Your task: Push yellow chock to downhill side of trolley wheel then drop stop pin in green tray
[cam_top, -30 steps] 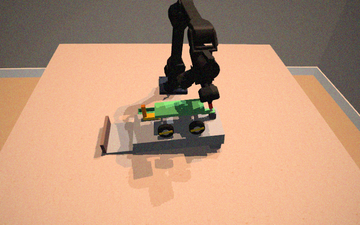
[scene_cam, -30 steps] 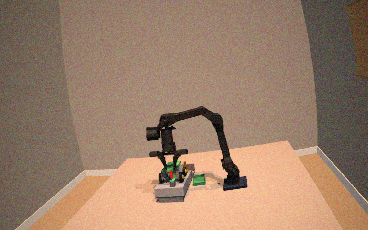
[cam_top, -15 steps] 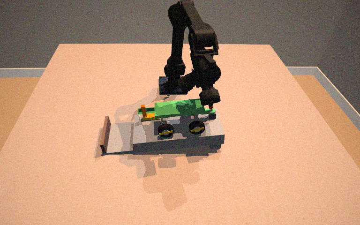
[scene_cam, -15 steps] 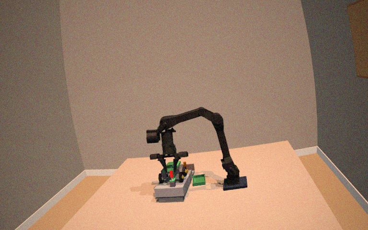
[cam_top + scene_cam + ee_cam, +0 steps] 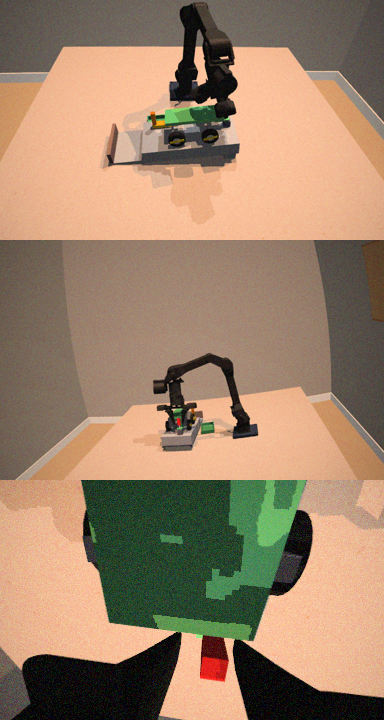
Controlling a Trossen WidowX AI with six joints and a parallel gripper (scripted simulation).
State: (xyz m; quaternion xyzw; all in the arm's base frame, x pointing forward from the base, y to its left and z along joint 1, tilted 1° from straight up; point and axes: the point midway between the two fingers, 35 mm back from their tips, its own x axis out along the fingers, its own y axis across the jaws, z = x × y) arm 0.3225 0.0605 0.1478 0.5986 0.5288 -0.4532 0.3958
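Right now my gripper tip is 10 mm above the red-headed stop pin. Round my gripper tip: trolley (110 mm to the right, 30 mm below); then grey ramp (120 mm to the right, 90 mm below); then yellow chock (210 mm to the right, 60 mm below, 60 mm behind).
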